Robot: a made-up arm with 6 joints.
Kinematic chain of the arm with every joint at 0, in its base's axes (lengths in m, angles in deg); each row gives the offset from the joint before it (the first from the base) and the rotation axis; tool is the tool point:
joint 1: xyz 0 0 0.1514 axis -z
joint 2: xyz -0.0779 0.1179 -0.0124 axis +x
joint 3: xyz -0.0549 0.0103 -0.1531 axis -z
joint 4: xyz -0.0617 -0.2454 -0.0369 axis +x
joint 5: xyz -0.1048 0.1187 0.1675 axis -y
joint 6: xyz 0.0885 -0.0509 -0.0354 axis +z
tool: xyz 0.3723 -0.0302 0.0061
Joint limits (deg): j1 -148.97..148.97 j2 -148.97..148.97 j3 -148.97..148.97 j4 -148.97..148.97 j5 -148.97..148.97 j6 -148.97..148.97
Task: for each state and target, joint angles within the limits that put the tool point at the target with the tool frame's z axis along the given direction. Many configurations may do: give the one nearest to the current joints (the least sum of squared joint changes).
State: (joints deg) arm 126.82 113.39 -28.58 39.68 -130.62 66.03
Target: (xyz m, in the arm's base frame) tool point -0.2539 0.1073 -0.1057 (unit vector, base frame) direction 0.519 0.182 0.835
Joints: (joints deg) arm 91.64 70.28 -50.17 75.24 -142.36 93.39
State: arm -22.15 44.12 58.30 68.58 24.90 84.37
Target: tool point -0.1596 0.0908 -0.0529 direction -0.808 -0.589 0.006
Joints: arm 18.06 70.45 87.32 37.95 -13.76 37.91
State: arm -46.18 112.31 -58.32 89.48 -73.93 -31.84
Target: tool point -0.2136 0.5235 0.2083 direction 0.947 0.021 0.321
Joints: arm -20.30 114.79 -51.70 71.74 -62.28 -43.42
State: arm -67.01 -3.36 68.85 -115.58 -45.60 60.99
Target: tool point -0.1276 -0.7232 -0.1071 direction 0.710 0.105 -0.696
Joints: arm -48.51 -36.13 62.01 -148.97 -13.00 79.69
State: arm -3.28 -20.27 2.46 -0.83 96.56 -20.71
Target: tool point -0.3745 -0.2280 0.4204 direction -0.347 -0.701 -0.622
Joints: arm 5.95 2.10 -45.81 -29.12 132.94 -25.51
